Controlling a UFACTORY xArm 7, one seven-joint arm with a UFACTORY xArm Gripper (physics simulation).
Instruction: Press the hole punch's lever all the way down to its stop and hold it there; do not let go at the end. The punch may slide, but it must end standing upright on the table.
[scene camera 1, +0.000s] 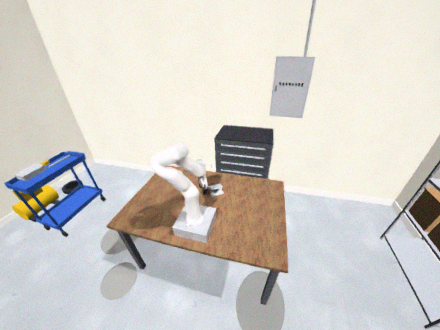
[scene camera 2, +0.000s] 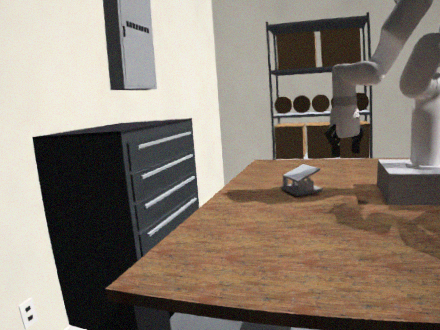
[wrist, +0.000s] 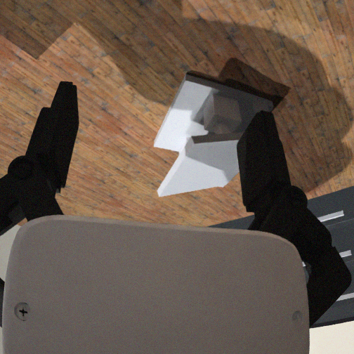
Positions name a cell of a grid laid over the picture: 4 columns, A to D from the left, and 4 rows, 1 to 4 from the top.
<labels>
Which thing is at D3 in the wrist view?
My gripper.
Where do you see a grey hole punch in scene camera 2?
C3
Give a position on a grey hole punch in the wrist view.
At C2
</labels>
